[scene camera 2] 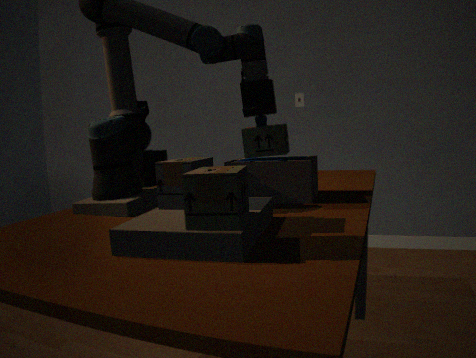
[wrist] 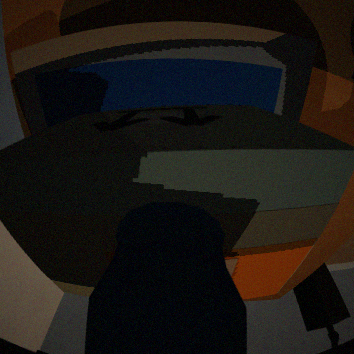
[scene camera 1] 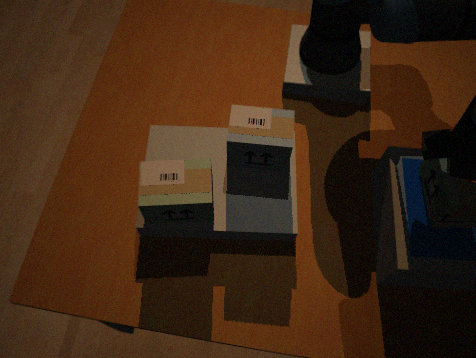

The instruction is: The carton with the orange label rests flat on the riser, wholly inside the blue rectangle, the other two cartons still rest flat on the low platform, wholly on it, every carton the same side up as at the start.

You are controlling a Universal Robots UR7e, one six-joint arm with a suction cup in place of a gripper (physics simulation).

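Frame: origin at the arm's base, x down, y right, z back, level; metres.
Where they show: end effector, tool point: [scene camera 2: 262, 130] [wrist: 170, 217]; arm's base, origin of the base link: [scene camera 2: 117, 194] [scene camera 1: 329, 52].
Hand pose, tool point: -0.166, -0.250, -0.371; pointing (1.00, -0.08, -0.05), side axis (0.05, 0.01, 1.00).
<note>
Things, the pixels of their top centre, and the offset from my tool point, as dx, dy, dz. Level surfaces: height alone.
- orange label, middle of its top: [wrist: 211, 291] -0.017, -0.023, +0.023
- riser, middle of its top: [wrist: 149, 152] [scene camera 1: 445, 207] [scene camera 2: 273, 158] +0.087, -0.020, -0.024
- blue rectangle, middle of its top: [wrist: 149, 152] [scene camera 1: 445, 207] [scene camera 2: 273, 158] +0.087, -0.020, -0.024
- low platform, middle of its top: [scene camera 2: 202, 211] [scene camera 1: 219, 176] +0.159, +0.419, -0.037
- orange-brown table, its level: dx +0.207
The suction gripper [scene camera 2: 260, 120] [wrist: 170, 215] holds a carton [scene camera 1: 450, 200] [scene camera 2: 266, 140] [wrist: 60, 190] by its top. An orange label [wrist: 270, 272] shows on this carton in the wrist view. The carton hangs slightly tilted, arrows up, a little above the riser [scene camera 1: 400, 225] [scene camera 2: 290, 182]. In scene camera 1 it overlaps the blue rectangle [scene camera 1: 414, 192] [wrist: 190, 82], whose far part is hidden. One carton [scene camera 1: 175, 187] [scene camera 2: 216, 197] and another carton [scene camera 1: 260, 132] [scene camera 2: 172, 176] rest upright and flat on the low platform [scene camera 1: 185, 140] [scene camera 2: 150, 225], apart from each other.
The arm's base stands on a pale plate [scene camera 1: 295, 65] [scene camera 2: 107, 206] behind the low platform. The riser stands beside the platform, taller than it, with a stretch of the orange-brown table [scene camera 1: 90, 190] [scene camera 2: 175, 295] between them. A wall is behind the table.
</note>
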